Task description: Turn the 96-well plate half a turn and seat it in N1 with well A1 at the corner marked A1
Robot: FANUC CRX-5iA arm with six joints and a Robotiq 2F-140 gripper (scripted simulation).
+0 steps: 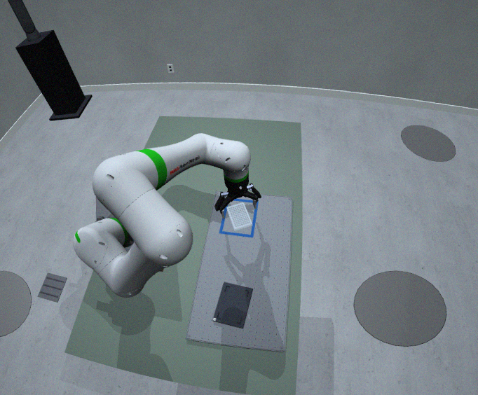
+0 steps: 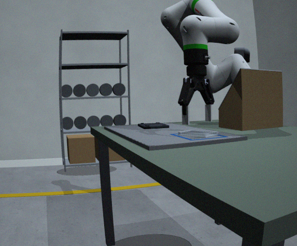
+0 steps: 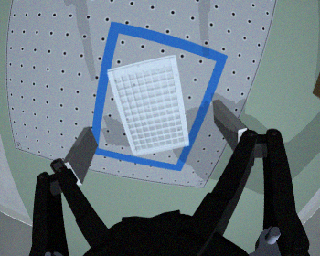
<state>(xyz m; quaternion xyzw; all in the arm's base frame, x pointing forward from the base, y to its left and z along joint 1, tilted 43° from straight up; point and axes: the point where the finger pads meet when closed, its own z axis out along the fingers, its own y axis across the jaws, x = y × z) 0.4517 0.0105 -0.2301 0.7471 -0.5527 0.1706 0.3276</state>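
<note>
My gripper is now 5 cm above the white 96-well plate. Also, from my hand: dark plate nest N1 (41 cm to the right, 5 cm below, 2 cm behind); white mark (47 cm to the right, 9 cm behind, 4 cm below).
</note>
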